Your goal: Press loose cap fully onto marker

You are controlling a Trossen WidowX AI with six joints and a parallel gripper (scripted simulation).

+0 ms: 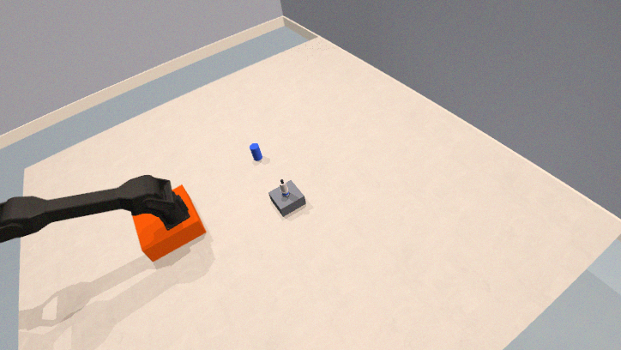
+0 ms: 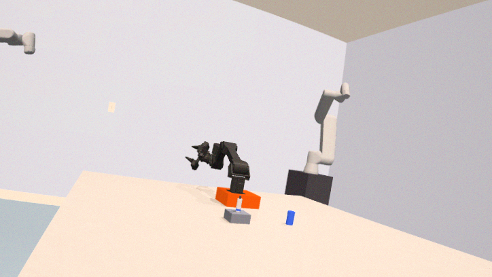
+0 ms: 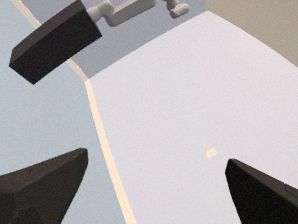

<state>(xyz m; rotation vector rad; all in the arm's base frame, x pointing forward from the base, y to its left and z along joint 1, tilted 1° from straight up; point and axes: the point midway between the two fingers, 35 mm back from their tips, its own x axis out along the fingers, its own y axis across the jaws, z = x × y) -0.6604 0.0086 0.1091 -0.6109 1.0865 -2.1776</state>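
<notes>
The blue marker cap is 97 cm ahead of my gripper tip, 10 cm to the left of it and 14 cm below it.
</notes>
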